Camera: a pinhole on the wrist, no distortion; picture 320 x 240 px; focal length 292.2 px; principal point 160.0 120.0 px. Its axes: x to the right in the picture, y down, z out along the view. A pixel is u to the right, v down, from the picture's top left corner.
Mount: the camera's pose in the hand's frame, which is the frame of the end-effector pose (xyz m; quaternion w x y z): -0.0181 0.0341 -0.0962 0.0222 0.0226 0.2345 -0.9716
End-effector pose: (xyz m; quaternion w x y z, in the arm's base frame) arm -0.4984 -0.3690 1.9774 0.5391 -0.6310 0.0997 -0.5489
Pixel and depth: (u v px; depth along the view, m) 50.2 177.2 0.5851
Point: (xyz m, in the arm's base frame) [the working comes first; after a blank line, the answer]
In the camera's frame: -0.2199 0.1145 0.5851

-0.2731 -0.1540 2.4168
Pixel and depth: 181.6 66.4 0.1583
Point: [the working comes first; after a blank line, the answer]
In the camera's frame: 0.0117 -0.0290 0.1583

-0.4725 -0.3050 1.9765
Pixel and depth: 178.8 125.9 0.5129
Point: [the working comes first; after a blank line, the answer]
In the camera's frame: 0.0330 0.0104 0.5129

-0.3393 -0.0348 2.1689
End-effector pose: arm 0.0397 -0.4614 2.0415 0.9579 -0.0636 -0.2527 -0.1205
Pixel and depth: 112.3 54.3 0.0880
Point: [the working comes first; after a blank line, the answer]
In the camera's frame: -0.0144 -0.0198 0.0880

0.0401 -0.4498 2.0298
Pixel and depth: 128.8 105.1 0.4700
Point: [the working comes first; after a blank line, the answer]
In the camera's frame: -0.0502 -0.0240 0.4700

-0.1463 -0.5549 2.3483
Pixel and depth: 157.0 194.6 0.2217
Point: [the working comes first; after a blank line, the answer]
In the camera's frame: -0.0023 0.0566 0.2217

-0.0435 -0.5567 2.1036
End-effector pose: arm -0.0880 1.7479 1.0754 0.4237 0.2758 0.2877 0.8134
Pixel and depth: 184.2 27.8 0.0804
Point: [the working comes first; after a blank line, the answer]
In the camera's frame: 0.0067 -0.0254 0.0804

-0.0938 1.7109 1.0741
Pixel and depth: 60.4 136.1 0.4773
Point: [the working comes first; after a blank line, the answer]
In the camera's frame: -0.1627 0.0263 0.4773

0.1808 2.0300 1.1820
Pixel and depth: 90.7 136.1 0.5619
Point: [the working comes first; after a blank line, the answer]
In the camera's frame: -0.1333 0.0310 0.5619

0.2692 2.0405 1.1935
